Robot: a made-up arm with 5 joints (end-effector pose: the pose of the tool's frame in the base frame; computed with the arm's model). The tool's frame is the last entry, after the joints.
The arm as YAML. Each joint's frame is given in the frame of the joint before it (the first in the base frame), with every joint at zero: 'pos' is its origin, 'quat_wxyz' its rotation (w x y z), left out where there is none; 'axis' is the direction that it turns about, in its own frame. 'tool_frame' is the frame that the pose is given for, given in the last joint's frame.
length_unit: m
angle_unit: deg
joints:
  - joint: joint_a
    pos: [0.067, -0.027, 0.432]
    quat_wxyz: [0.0, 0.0, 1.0, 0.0]
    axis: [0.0, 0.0, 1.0]
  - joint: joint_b
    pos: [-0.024, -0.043, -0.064]
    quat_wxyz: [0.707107, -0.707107, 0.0, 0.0]
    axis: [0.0, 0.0, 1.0]
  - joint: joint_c
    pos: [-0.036, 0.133, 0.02]
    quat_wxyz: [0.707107, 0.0, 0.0, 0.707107]
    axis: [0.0, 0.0, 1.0]
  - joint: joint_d
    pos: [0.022, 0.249, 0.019]
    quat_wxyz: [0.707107, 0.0, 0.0, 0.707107]
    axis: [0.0, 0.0, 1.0]
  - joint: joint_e
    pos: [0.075, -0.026, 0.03]
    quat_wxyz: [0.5, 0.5, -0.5, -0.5]
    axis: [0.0, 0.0, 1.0]
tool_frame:
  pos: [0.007, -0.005, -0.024]
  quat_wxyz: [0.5, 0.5, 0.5, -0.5]
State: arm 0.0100 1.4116 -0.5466 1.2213 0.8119
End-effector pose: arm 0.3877 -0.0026 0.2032 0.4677 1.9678 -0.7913
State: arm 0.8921 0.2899 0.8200 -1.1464 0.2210
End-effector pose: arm 0.2885 -0.2655 0.4374 1.2373 -0.6267 -0.7247
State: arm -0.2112 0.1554 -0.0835 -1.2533 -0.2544
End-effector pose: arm 0.3939 0.0629 0.7294 1.6976 -0.6638 1.2110
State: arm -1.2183 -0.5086 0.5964 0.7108 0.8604
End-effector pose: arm 0.1561 0.2965 0.5828 0.1169 1.0399 0.8266
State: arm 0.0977 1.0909 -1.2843 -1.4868 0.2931
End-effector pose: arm 0.4216 -0.0384 0.6896 0.8692 -1.4552 0.9851
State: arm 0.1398 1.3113 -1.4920 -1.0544 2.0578
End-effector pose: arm 0.4776 -0.0499 0.6641 -0.5086 -1.1819 -0.4204
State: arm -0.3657 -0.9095 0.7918 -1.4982 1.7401
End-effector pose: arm 0.1966 0.0587 0.7547 0.1645 -1.6088 0.1457
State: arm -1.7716 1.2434 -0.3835 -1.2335 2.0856
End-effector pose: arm -0.0512 0.3806 0.3915 -0.0438 -0.7016 1.6117
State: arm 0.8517 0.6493 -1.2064 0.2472 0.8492
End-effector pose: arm 0.3625 -0.3220 0.7934 0.5407 -0.5775 -0.6963
